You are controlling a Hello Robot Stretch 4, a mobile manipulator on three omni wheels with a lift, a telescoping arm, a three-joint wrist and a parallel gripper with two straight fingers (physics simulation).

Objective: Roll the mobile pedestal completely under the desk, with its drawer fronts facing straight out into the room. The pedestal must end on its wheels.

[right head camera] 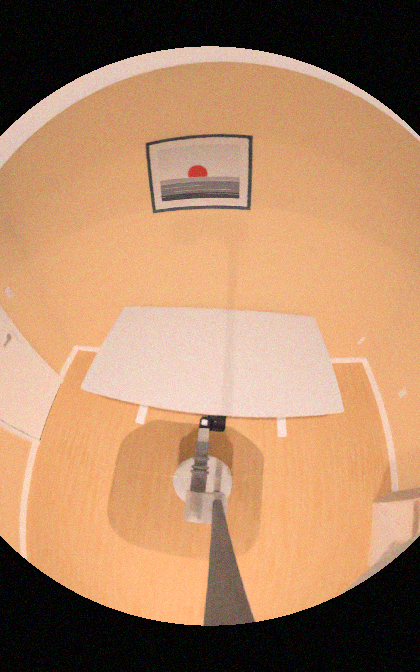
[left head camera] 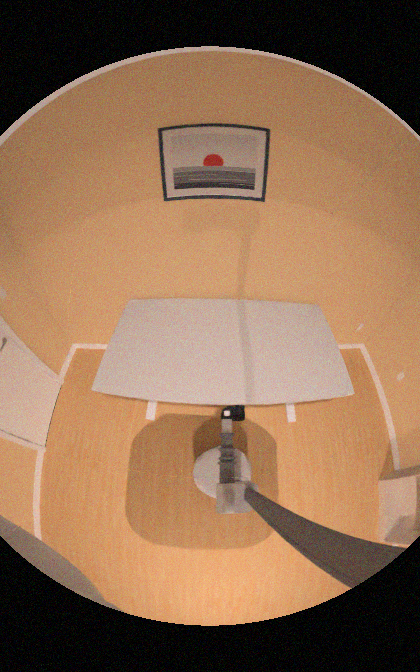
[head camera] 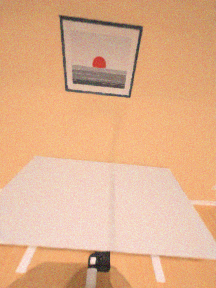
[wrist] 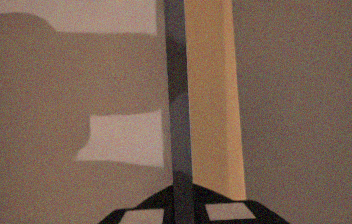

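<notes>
The white desk top [head camera: 64, 205] [left head camera: 170, 350] [right head camera: 160, 360] stands against the orange wall straight ahead of me. The pedestal is hidden under it in the head views. Only the wrist view shows its pale drawer front [wrist: 57, 86], close up, with a grey handle bar [wrist: 178, 128] running along it. My gripper [wrist: 183, 212] is shut on that bar, one finger pad on each side. In the head views the gripper's [head camera: 100, 258] [left head camera: 232, 412] [right head camera: 212, 423] wrist reaches just under the desk's front edge, and the fingertips are hidden there.
White desk legs [head camera: 25, 259] [head camera: 157, 267] stand left and right of my arm. A framed picture [head camera: 100, 56] hangs above the desk. A pale cabinet [left head camera: 20, 395] is at the far left, and a pale box [left head camera: 400, 505] at the right.
</notes>
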